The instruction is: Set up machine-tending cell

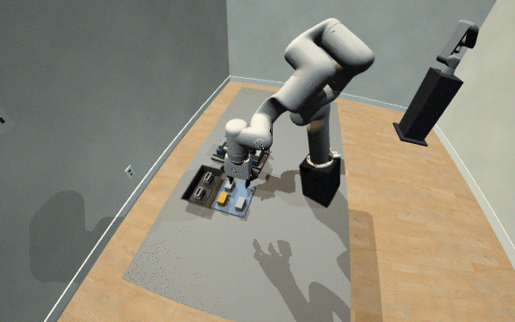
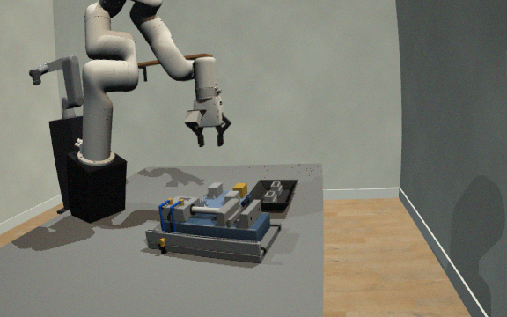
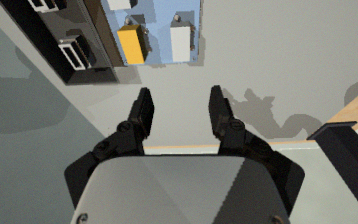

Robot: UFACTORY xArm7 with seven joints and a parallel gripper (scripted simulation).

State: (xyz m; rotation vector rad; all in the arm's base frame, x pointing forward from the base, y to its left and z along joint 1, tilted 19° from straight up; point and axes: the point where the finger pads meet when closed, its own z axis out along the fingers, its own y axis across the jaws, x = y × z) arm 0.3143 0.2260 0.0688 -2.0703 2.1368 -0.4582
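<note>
Now: hand 17 cm above the brass blank and 9 cm short of it. From my hand the other things lie so: vise: 33 cm to the right, 16 cm below, 10 cm ahead; then white screw rod: 33 cm to the right, 12 cm below, 8 cm ahead.
</note>
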